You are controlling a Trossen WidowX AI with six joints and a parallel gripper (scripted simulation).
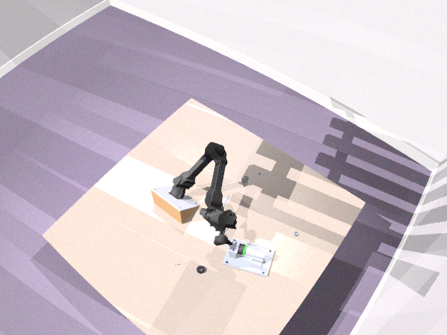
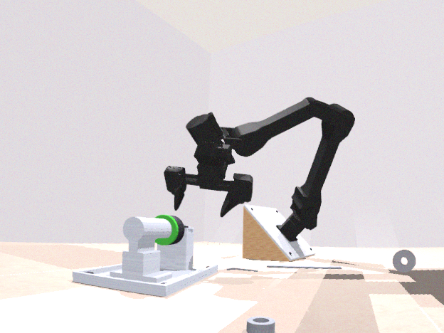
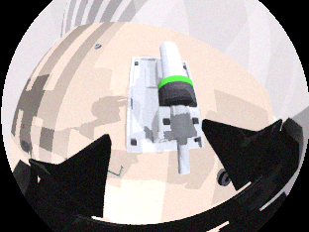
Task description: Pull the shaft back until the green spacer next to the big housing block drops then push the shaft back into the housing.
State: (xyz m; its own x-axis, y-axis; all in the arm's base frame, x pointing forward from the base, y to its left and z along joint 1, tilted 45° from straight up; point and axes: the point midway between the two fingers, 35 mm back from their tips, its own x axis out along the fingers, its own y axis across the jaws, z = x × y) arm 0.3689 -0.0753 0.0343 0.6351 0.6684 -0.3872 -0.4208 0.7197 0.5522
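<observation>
Right now my gripper tip is 5 cm short of the dark spacer, 4 cm above it and 2 cm to the left of it. Round my gripper tip: green spacer (8 cm ahead, 4 cm below, 1 cm to the right); then grey shaft (5 cm ahead, 3 cm below, 2 cm to the right).
</observation>
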